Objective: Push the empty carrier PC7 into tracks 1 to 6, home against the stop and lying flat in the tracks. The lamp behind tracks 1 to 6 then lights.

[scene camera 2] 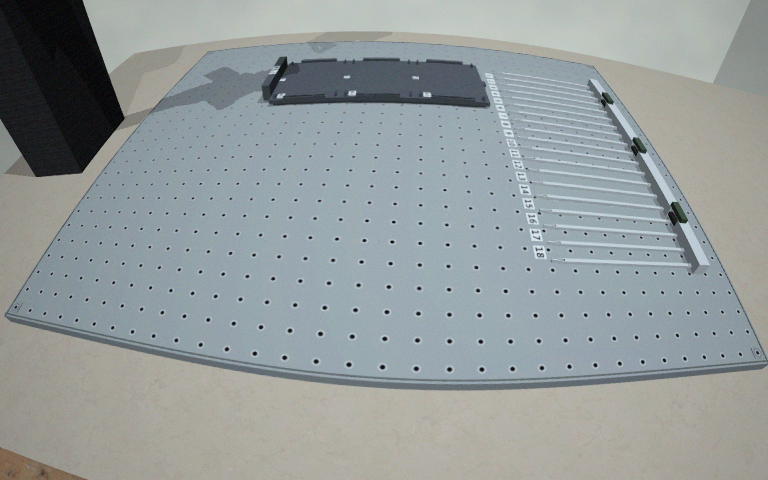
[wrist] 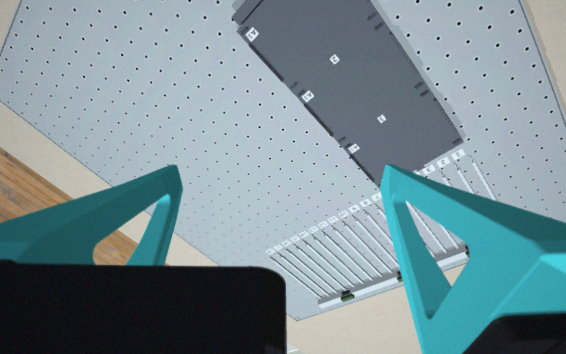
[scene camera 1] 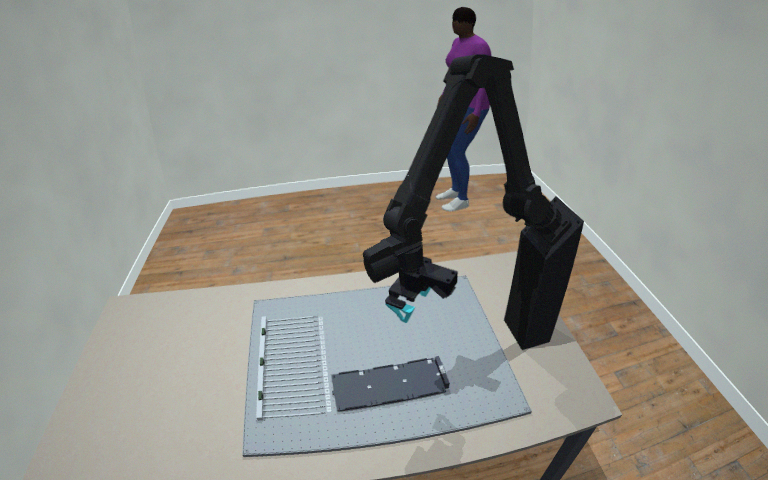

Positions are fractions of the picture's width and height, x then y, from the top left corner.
Scene:
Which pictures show the carrier PC7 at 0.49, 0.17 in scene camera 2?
Scene camera 2, the wrist view and scene camera 1: all of them.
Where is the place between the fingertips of my gripper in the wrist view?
0.50, 0.50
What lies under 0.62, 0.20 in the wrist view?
A carrier PC7.

